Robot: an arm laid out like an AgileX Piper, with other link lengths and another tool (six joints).
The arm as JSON. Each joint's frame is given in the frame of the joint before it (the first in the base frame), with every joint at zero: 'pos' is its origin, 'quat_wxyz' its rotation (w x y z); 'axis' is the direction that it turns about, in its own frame. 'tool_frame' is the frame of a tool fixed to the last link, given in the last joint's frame.
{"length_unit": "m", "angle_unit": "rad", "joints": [
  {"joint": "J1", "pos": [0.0, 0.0, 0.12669], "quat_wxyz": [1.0, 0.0, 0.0, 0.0], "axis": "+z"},
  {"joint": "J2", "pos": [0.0, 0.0, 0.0], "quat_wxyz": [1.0, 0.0, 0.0, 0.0], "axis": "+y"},
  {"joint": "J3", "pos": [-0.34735, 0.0, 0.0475], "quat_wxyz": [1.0, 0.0, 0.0, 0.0], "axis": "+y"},
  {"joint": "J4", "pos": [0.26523, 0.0, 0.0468], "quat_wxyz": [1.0, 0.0, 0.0, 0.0], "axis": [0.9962, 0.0, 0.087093]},
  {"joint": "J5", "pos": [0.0, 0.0, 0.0], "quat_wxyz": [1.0, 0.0, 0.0, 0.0], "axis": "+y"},
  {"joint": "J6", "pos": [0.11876, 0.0, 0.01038], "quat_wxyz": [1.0, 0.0, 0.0, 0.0], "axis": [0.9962, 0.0, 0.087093]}
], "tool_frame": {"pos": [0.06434, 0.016, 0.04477], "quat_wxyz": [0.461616, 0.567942, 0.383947, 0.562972]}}
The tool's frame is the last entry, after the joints.
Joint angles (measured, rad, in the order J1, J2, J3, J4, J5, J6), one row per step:
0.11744, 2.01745, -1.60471, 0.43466, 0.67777, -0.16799
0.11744, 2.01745, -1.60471, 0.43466, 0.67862, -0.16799
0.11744, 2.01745, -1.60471, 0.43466, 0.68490, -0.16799
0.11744, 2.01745, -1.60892, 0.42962, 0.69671, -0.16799
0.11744, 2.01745, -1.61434, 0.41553, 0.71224, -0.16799
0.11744, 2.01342, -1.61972, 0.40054, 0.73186, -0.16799
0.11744, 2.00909, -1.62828, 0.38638, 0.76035, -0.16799
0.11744, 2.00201, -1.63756, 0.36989, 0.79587, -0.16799
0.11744, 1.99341, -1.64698, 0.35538, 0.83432, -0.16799
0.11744, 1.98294, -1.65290, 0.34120, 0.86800, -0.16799
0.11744, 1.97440, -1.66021, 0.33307, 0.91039, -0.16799
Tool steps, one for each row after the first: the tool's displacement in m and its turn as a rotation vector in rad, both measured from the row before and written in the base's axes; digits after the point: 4 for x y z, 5 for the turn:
-0.0001, 0.0000, -0.0001, 0.00002, 0.00078, 0.00034
-0.0009, 0.0003, -0.0007, 0.00017, 0.00576, 0.00251
-0.0010, 0.0003, 0.0000, -0.00395, 0.00609, 0.00629
-0.0014, -0.0002, -0.0004, -0.01233, 0.00735, 0.01046
-0.0024, -0.0002, 0.0014, -0.01281, 0.00715, 0.01200
-0.0032, 0.0002, 0.0019, -0.01180, 0.01212, 0.01462
-0.0045, 0.0001, 0.0028, -0.01400, 0.01512, 0.01723
-0.0052, 0.0001, 0.0035, -0.01240, 0.01659, 0.01700
-0.0054, -0.0004, 0.0038, -0.01259, 0.01389, 0.01466
-0.0064, 0.0004, 0.0027, -0.00744, 0.02344, 0.01553

